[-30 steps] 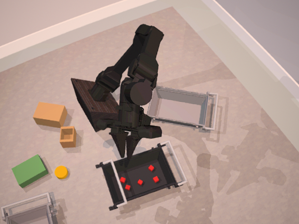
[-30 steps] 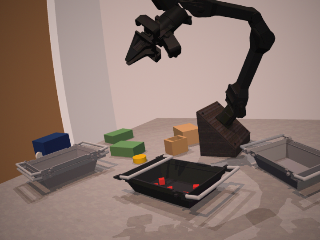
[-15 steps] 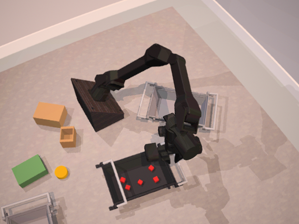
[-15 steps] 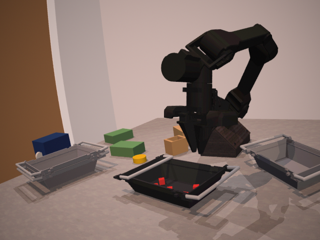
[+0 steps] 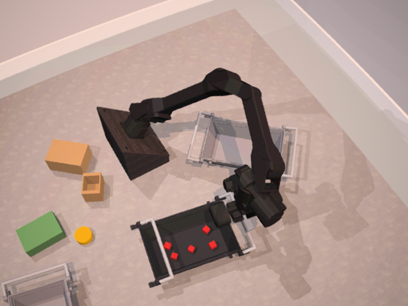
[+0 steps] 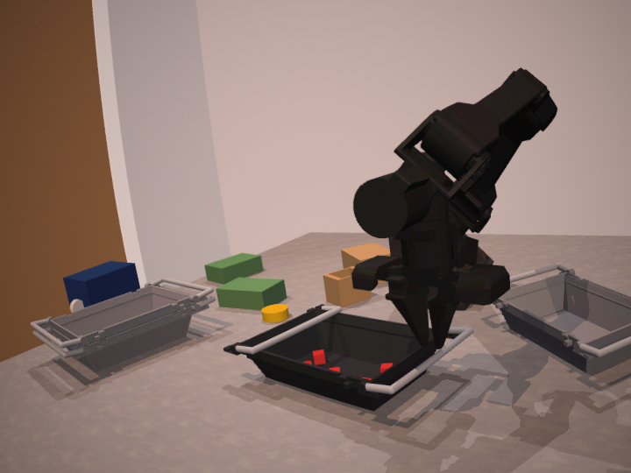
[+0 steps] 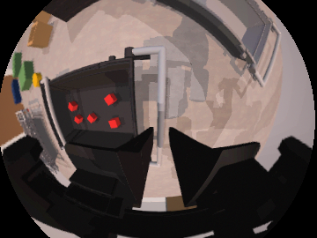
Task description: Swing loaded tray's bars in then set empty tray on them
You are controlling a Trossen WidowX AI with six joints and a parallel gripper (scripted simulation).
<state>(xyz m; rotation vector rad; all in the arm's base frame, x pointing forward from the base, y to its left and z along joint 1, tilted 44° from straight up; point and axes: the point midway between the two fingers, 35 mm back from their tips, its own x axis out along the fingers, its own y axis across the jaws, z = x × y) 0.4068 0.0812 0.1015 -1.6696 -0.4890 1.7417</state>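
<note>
My gripper tip is now 21 cm past the grey translucent tray, 15 cm to the right of it and 3 cm above it. Also, from my gripper tip: yellow disc (40 cm to the right, 22 cm behind, 7 cm below); then red cube (71 cm to the right, 18 cm behind, 7 cm below).
</note>
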